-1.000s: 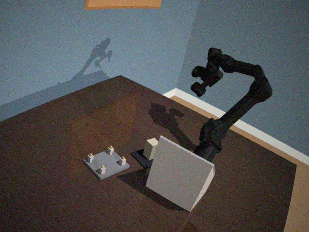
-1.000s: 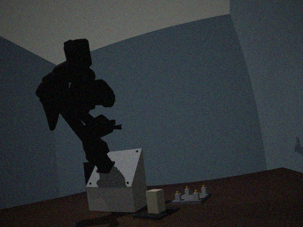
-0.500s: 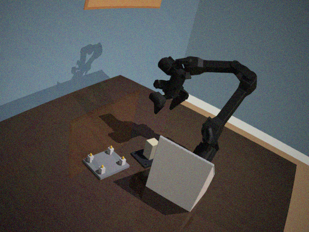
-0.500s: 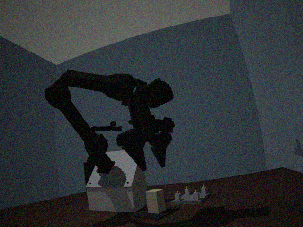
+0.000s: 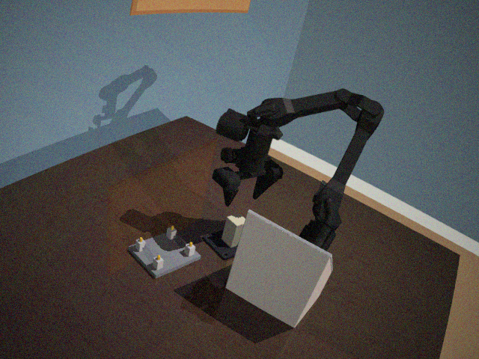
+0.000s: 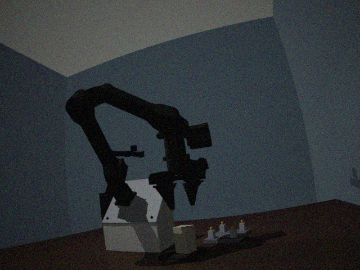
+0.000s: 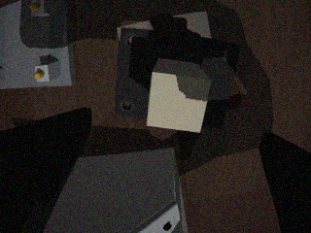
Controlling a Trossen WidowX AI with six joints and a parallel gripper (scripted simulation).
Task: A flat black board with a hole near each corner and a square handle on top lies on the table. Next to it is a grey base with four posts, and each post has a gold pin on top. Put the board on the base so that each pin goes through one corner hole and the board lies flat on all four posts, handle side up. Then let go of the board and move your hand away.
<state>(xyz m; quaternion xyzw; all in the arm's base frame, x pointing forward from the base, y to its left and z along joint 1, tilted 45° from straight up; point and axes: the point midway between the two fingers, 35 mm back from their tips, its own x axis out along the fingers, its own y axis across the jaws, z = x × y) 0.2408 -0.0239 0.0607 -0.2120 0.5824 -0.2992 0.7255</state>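
My gripper tip is 1 cm past the flat black board and 11 cm above it. The rest, counted from my gripper tip: grey base 6 cm ahead, 19 cm to the left, 13 cm below.
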